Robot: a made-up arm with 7 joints. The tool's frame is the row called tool. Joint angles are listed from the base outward.
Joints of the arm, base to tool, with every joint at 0 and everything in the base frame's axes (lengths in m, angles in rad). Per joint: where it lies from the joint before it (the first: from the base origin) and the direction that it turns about. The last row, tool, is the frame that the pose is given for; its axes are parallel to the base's.
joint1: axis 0 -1 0 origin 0 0.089 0
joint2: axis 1 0 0 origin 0 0.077 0
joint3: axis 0 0 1 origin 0 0 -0.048
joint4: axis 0 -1 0 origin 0 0 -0.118
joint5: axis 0 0 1 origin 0 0 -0.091
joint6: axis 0 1 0 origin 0 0 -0.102
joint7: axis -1 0 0 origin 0 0 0
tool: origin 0 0 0
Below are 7 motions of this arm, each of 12 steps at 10 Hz.
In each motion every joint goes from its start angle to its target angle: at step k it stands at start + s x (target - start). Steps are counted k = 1, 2, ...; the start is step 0. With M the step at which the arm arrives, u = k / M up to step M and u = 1 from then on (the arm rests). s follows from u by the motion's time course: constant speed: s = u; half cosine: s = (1 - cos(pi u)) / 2; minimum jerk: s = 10 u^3 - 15 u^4 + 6 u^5.
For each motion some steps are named. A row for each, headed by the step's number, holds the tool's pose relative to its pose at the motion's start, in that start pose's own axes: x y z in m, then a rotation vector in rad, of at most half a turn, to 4 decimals.
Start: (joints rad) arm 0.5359 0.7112 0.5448 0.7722 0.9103 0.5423 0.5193
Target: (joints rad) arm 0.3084 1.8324 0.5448 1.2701 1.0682 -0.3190 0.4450
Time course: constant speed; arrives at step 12
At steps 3, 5, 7, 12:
3: 0.0789 -0.0341 0.0332 -0.0002 -0.3076 -0.4132
5: 0.1194 -0.0716 0.0535 -0.0425 -0.4884 -0.6929
7: 0.1478 -0.1178 0.0705 -0.1235 -0.6472 -0.9703
12: 0.1605 -0.2483 0.0938 -0.5189 -0.9246 -1.6106

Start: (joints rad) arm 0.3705 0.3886 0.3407 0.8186 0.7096 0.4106 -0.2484
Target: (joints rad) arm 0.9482 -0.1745 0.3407 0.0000 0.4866 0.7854 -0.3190
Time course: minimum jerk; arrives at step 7
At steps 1, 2, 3, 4, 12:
1: -0.0032 -0.0028 -0.0017 -0.0010 0.0244 0.0041
2: -0.0200 -0.0196 -0.0089 -0.0120 0.1536 0.0172
3: -0.0516 -0.0579 -0.0144 -0.0551 0.3939 0.0014
4: -0.0881 -0.1108 -0.0056 -0.1321 0.6702 -0.0896
12: -0.1351 -0.1830 0.0351 -0.2502 1.0081 -0.3504

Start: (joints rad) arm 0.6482 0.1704 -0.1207 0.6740 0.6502 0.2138 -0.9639
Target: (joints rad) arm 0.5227 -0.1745 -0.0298 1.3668 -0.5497 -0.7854 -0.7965
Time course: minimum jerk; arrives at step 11
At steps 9, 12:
9: 0.0337 -0.0158 0.1187 -0.5062 -1.5341 0.6428
12: 0.0358 -0.0140 0.1234 -0.5227 -1.6082 0.6675

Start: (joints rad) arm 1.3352 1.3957 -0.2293 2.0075 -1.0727 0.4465 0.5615
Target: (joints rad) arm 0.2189 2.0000 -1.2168 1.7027 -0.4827 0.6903 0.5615
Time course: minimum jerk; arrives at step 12
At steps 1, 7, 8, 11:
1: 0.0010 -0.0014 0.0000 -0.0094 -0.0062 -0.0027
7: 0.0236 -0.1716 0.1108 -1.2355 -0.5052 -0.5736
8: -0.0027 -0.1874 0.1452 -1.4625 -0.5308 -0.7760
11: -0.0569 -0.1906 0.1846 -1.7383 -0.5145 -1.1458

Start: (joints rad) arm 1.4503 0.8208 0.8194 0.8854 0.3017 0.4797 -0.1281
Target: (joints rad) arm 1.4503 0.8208 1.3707 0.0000 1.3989 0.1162 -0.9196
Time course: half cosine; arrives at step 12
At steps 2, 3, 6, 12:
2: -0.0086 0.0078 -0.0050 0.0500 0.0387 0.1032
3: -0.0195 0.0165 -0.0101 0.1139 0.0889 0.2265
6: -0.0755 0.0443 -0.0214 0.4467 0.3798 0.7730
12: -0.1593 0.0437 -0.0086 0.9755 1.0426 1.4674

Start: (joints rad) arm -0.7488 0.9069 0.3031 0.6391 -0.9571 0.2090 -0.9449
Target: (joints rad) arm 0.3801 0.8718 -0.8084 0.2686 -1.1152 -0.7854 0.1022
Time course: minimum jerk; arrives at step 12
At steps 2, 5, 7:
2: 0.0062 0.0005 -0.0023 -0.0339 -0.0356 0.0362
5: 0.0528 0.0133 -0.0301 -0.3004 -0.4061 0.2541
7: 0.0814 0.0389 -0.0682 -0.5183 -0.8189 0.2607

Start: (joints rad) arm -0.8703 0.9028 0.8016 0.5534 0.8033 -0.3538 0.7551
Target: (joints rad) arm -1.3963 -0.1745 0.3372 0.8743 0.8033 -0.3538 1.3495
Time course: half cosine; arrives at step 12
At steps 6, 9, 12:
6: -0.1205 -0.0878 0.1228 -0.3947 0.4420 0.3784
9: -0.1430 -0.1737 0.2275 -0.5746 0.5789 0.7811
12: -0.1368 -0.2136 0.2653 -0.6153 0.5790 0.9634

